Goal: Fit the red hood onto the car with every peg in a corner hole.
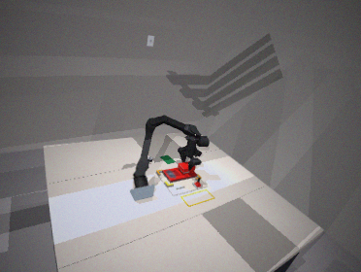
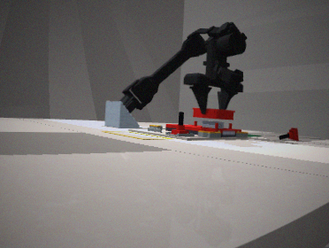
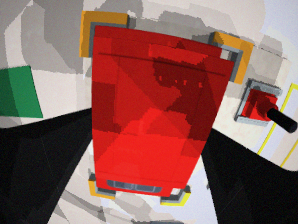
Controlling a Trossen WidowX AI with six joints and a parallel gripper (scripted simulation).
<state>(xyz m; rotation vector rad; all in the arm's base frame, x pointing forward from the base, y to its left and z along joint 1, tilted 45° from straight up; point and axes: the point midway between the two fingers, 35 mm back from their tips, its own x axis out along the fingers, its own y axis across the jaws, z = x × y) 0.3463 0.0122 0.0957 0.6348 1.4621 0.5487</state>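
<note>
The hood is 1 cm above my gripper tip. Also, from my gripper tip: engine block: 4 cm below, 1 cm to the left; green patch: 19 cm to the left, 6 cm below, 2 cm behind.
</note>
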